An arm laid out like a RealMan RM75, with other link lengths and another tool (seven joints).
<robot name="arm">
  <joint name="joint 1" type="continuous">
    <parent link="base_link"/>
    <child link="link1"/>
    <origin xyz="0 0 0.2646" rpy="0 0 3.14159"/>
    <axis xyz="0 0 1"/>
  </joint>
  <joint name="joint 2" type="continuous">
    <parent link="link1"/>
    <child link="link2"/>
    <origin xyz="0 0 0" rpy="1.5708 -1.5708 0"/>
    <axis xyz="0 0 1"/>
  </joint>
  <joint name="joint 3" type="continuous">
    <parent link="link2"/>
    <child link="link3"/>
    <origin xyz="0.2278 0 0" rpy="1.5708 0 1.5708"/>
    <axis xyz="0 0 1"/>
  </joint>
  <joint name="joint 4" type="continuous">
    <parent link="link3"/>
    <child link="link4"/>
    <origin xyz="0 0 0" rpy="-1.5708 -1.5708 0"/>
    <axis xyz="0 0 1"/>
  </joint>
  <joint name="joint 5" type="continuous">
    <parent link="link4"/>
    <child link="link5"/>
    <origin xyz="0.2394 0 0" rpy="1.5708 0 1.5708"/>
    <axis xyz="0 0 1"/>
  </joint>
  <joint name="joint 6" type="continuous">
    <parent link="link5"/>
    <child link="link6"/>
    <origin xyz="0 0 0" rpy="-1.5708 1.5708 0"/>
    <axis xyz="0 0 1"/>
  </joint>
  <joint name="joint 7" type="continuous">
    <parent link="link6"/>
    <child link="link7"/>
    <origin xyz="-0.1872 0 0" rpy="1.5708 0 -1.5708"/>
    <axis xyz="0 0 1"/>
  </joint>
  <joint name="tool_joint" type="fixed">
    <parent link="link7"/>
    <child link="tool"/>
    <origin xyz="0.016 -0.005 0.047" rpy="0 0.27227 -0.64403"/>
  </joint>
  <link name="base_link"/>
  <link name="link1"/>
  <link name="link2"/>
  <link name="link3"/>
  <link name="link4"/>
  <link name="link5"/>
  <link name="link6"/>
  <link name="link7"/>
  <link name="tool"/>
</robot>
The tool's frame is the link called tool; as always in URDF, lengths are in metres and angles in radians. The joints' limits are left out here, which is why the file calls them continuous.
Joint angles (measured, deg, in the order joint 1, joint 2, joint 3, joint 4, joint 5, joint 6, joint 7), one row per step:
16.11, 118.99, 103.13, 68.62, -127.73, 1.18, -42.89
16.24, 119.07, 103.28, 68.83, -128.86, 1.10, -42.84
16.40, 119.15, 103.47, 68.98, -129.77, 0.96, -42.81
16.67, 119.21, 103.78, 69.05, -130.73, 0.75, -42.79
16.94, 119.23, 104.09, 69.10, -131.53, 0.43, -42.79
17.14, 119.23, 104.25, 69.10, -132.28, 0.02, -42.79
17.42, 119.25, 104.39, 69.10, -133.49, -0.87, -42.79
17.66, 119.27, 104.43, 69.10, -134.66, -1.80, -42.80
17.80, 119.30, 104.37, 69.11, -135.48, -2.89, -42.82
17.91, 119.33, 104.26, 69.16, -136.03, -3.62, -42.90
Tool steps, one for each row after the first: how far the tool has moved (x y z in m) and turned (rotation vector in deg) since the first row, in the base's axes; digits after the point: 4 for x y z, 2 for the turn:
-0.0020, 0.0008, 0.0019, 0.13, -0.98, 0.23
-0.0038, 0.0016, 0.0040, 0.35, -1.77, 0.43
-0.0056, 0.0027, 0.0070, 0.70, -2.60, 0.62
-0.0073, 0.0039, 0.0106, 1.18, -3.35, 0.81
-0.0087, 0.0047, 0.0135, 1.61, -4.11, 0.98
-0.0113, 0.0060, 0.0182, 2.42, -5.37, 1.31
-0.0142, 0.0071, 0.0223, 3.20, -6.64, 1.68
-0.0169, 0.0078, 0.0263, 4.10, -7.61, 2.04
-0.0195, 0.0084, 0.0286, 4.66, -8.33, 2.39

